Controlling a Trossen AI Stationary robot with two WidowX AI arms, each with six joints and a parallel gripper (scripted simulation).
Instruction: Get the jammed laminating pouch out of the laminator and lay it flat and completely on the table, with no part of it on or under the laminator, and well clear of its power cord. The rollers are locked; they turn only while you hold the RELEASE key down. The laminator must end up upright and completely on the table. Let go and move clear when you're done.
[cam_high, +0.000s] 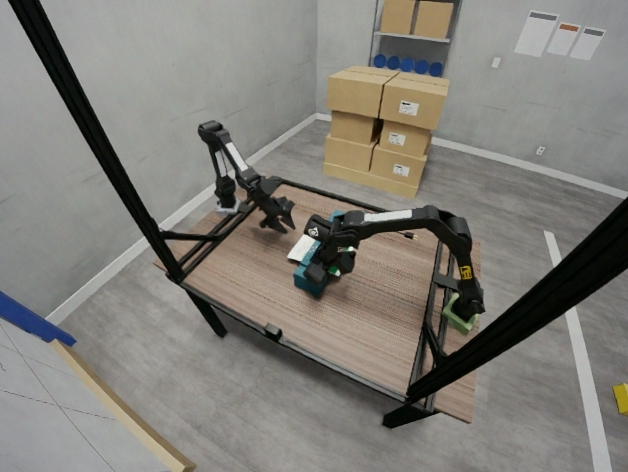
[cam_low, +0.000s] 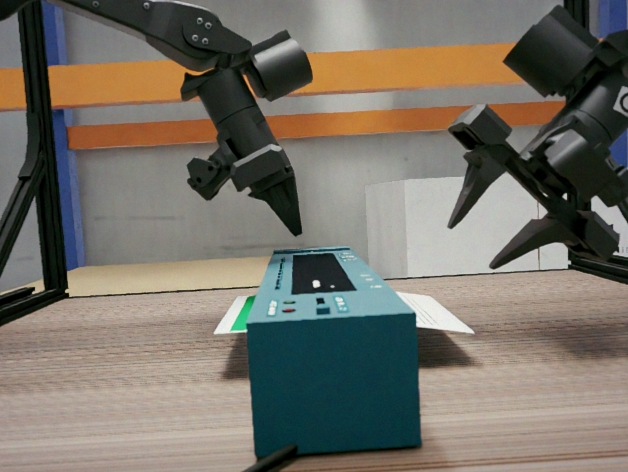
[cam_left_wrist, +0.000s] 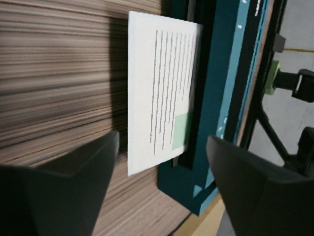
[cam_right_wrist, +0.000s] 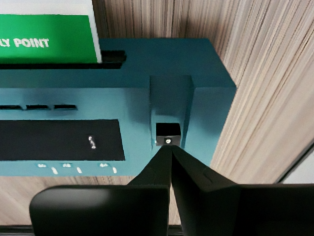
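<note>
The dark key is 6 cm below my right hand and 3 cm to the left of it. Round my right hand: green-edged end: 13 cm ahead, 9 cm below, 2 cm to the right; then plug: 43 cm ahead, 23 cm to the right, 12 cm below.
</note>
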